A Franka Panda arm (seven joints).
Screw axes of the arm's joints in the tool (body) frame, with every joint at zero. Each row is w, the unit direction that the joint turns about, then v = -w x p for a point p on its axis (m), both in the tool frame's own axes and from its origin. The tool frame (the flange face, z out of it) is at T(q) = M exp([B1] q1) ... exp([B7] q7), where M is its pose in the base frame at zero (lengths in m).
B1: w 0 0 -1 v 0.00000 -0.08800 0.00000
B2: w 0 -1 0 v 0.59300 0.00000 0.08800
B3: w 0 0 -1 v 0.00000 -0.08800 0.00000
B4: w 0 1 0 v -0.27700 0.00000 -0.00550
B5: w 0 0 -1 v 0.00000 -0.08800 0.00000
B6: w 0 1 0 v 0.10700 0.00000 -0.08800
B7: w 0 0 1 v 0.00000 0.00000 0.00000
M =
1 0 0 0.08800
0 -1 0 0.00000
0 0 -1 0.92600
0 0 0 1
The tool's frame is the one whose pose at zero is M.
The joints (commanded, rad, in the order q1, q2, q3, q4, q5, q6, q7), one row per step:
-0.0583 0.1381 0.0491 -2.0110 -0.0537 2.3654 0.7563
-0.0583 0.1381 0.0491 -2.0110 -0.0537 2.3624 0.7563
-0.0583 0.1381 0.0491 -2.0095 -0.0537 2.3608 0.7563
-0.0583 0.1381 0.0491 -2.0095 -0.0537 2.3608 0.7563
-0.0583 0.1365 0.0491 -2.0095 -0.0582 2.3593 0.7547
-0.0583 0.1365 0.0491 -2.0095 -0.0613 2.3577 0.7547
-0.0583 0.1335 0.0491 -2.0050 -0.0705 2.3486 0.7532
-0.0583 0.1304 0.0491 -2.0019 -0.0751 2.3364 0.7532
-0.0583 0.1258 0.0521 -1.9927 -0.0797 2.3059 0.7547
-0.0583 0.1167 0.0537 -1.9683 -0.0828 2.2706 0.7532
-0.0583 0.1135 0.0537 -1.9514 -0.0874 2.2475 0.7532
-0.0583 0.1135 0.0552 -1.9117 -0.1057 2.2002 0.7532
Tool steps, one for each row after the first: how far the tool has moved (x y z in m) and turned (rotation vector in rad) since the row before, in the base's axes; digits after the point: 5 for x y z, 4 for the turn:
-0.00026 -0.00002 -0.00033 -0.0001 0.0030 -0.0001
0.00020 -0.00002 0.00054 0.0000 0.0001 -0.0001
0.00000 0.00000 0.00000 0.0000 0.0000 0.0000
-0.00025 -0.00006 0.00080 -0.0042 0.0000 0.0040
-0.00014 -0.00005 -0.00017 -0.0026 0.0016 0.0016
0.00000 -0.00021 0.00296 -0.0085 0.0017 0.0060
-0.00061 -0.00018 0.00202 -0.0045 0.0060 0.0018
-0.00101 0.00136 0.00390 -0.0046 0.0166 0.0021
0.00122 0.00046 0.01341 -0.0047 0.0018 0.0022
0.00104 -0.00041 0.00763 -0.0051 0.0029 0.0005
0.00340 -0.00041 0.01433 -0.0182 0.0074 0.0058

